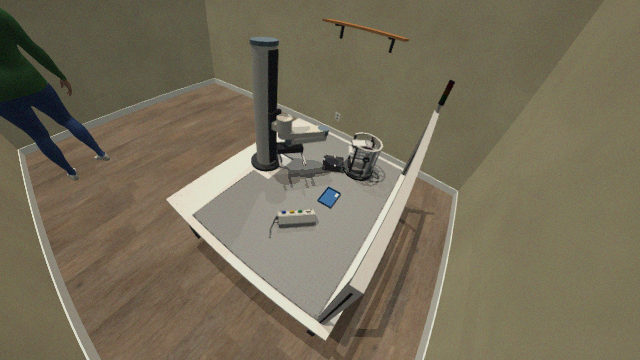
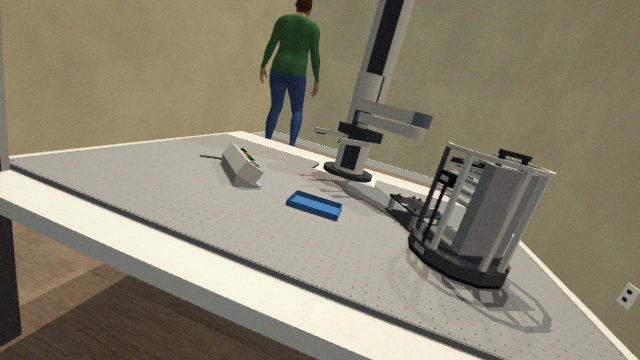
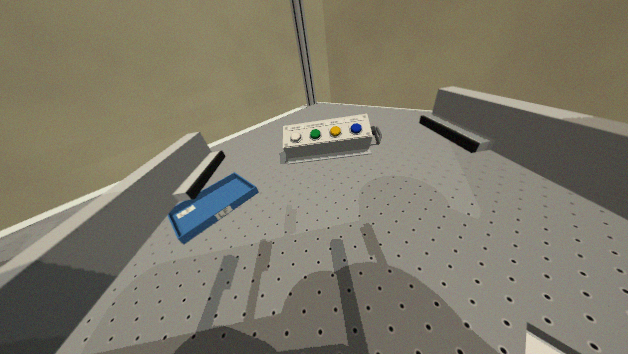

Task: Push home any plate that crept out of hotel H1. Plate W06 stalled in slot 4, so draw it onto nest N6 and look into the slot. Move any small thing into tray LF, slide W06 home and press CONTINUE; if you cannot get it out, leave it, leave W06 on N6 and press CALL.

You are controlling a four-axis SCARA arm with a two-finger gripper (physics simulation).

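Places are measured from the arm's base along level axes (x ahead, y left, z up), in millimetres.
Where they show: gripper, fingertip midpoint: [image 1: 293, 165] [image 2: 326, 134] [image 3: 318, 125]; arm's base at its link origin: [image 1: 266, 160] [image 2: 347, 173].
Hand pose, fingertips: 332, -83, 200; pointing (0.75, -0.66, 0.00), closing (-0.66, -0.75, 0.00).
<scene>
Each offset is from my fingertips to the centre of the thing, as dx, dy, dz. "spot": to the spot under its first point.
My gripper [image 1: 293, 159] [image 2: 328, 135] [image 3: 318, 125] is open and holds nothing. It is beside the arm's column, above the table and apart from the hotel, its fingers towards the button box. Hotel H1 [image 1: 351, 173] [image 2: 457, 270] is a round rack of pale posts on a dark base; slot numbers and which plate is W06 cannot be told. The dark low fixture, apparently nest N6 {+116, +381, -152} [image 1: 333, 163] [image 2: 412, 202], stands beside it. Blue tray LF {+271, +77, -178} [image 1: 327, 198] [image 2: 314, 205] [image 3: 215, 202] shows no contents. The button box {+207, -220, -145} [image 1: 297, 218] [image 2: 243, 168] [image 3: 327, 143] has white, green, yellow and blue buttons.
The arm's column [image 1: 261, 100] [image 2: 367, 87] rises at the table edge. A long pale barrier [image 1: 385, 230] lines one side, with a signal light {spot: +653, +745, +569} [image 1: 446, 93] at its end. A person in green [image 1: 22, 65] [image 2: 294, 45] stands beyond the table. A cable leaves the button box.
</scene>
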